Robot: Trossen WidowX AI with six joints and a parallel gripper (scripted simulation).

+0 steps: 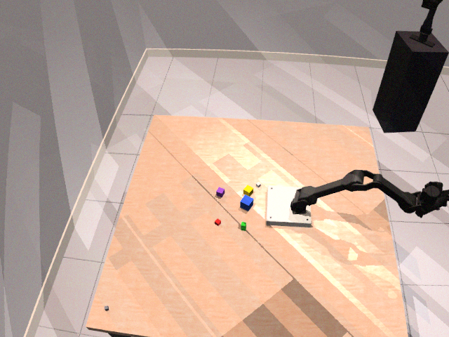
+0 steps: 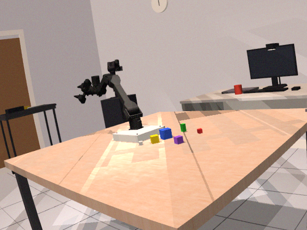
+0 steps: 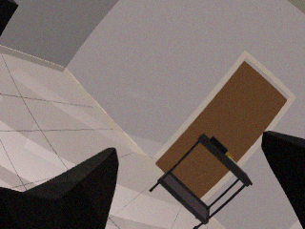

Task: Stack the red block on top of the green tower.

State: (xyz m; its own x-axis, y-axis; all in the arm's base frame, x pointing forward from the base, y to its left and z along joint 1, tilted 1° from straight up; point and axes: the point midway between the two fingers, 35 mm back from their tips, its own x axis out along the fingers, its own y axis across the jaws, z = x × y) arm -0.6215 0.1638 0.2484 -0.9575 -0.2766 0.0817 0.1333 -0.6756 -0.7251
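The red block is 103 cm ahead of my gripper tip, 13 cm to the right of it and 28 cm below it. The rest, counted from my gripper tip: white piece: 82 cm ahead, 34 cm to the right, 28 cm below; then yellow cube: 88 cm ahead, 29 cm to the right, 27 cm below; then blue cube: 89 cm ahead, 22 cm to the right, 27 cm below.
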